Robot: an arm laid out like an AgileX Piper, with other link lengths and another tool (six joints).
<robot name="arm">
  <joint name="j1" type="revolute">
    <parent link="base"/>
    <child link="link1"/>
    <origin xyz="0 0 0.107"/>
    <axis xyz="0 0 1"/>
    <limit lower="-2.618" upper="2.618"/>
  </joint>
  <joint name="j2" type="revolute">
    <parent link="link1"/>
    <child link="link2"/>
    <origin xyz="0 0 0"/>
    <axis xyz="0 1 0"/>
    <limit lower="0" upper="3.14"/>
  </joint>
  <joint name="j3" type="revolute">
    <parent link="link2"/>
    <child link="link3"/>
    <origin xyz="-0.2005 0 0.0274"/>
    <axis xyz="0 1 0"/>
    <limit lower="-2.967" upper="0"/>
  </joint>
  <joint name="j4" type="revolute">
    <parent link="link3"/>
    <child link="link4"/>
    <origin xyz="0.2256 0 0.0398"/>
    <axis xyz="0.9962 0 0.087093"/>
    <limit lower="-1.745" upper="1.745"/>
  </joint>
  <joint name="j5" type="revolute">
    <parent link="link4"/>
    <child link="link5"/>
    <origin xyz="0 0 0"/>
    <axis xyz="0 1 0"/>
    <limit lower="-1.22" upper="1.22"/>
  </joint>
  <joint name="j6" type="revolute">
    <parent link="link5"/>
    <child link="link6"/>
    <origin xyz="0.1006 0 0.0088"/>
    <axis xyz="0.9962 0 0.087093"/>
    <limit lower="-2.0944" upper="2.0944"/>
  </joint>
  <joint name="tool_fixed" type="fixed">
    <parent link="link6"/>
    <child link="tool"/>
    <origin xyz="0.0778 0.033 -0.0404" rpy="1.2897 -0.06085 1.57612"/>
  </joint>
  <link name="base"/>
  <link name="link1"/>
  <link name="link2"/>
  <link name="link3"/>
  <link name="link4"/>
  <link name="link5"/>
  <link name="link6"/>
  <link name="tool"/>
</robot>
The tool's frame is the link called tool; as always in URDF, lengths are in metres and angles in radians.
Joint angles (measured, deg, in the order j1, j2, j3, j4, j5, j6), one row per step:
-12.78 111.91 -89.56 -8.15 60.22 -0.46
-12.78 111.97 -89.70 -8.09 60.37 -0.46
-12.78 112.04 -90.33 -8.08 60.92 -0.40
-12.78 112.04 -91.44 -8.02 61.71 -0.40
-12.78 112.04 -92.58 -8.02 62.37 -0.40
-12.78 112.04 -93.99 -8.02 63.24 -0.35
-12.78 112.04 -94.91 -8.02 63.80 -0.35
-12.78 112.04 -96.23 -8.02 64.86 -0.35
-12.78 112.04 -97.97 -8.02 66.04 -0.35
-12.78 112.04 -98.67 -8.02 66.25 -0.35
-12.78 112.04 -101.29 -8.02 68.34 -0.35
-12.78 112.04 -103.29 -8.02 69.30 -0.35
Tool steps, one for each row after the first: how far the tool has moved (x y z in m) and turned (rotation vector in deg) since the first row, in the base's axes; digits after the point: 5 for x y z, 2 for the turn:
0.00007 0.00016 0.00023 0.06 0.06 -0.04
0.00083 0.00001 0.00229 0.06 0.03 -0.17
0.00273 -0.00031 0.00660 0.01 -0.29 -0.30
0.00503 -0.00090 0.01102 -0.12 -0.76 -0.38
0.00761 -0.00153 0.01653 -0.25 -1.30 -0.55
0.00923 -0.00194 0.02014 -0.35 -1.65 -0.63
0.01065 -0.00235 0.02537 -0.44 -1.91 -0.77
0.01303 -0.00298 0.03227 -0.59 -2.46 -0.93
0.01475 -0.00339 0.03506 -0.70 -2.94 -0.96
0.01685 -0.00399 0.04554 -0.86 -3.47 -1.25
0.02010 -0.00477 0.05361 -1.10 -4.49 -1.38

